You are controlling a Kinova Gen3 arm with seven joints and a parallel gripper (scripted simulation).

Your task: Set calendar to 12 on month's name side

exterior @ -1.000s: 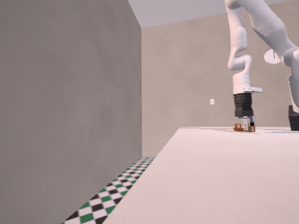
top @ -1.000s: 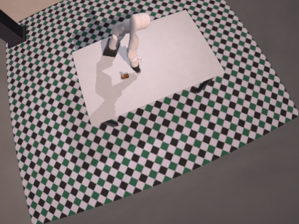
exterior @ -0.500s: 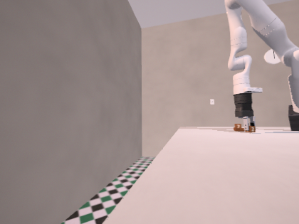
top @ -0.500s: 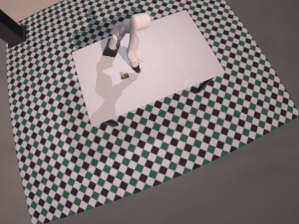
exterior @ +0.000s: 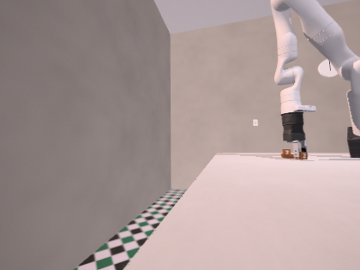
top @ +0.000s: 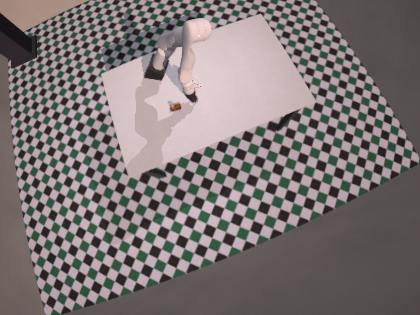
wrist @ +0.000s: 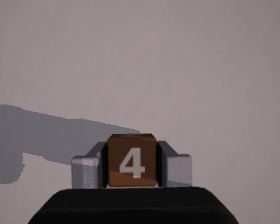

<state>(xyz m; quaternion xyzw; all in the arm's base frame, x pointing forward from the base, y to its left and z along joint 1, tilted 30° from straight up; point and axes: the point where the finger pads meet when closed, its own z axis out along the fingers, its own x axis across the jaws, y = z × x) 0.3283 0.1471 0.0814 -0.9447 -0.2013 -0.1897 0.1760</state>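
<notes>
Right now my hand is 10 mm above the brown cube. Round my hand: brown wooden tray 150 mm to the right, 20 mm below, 10 mm ahead.
</notes>
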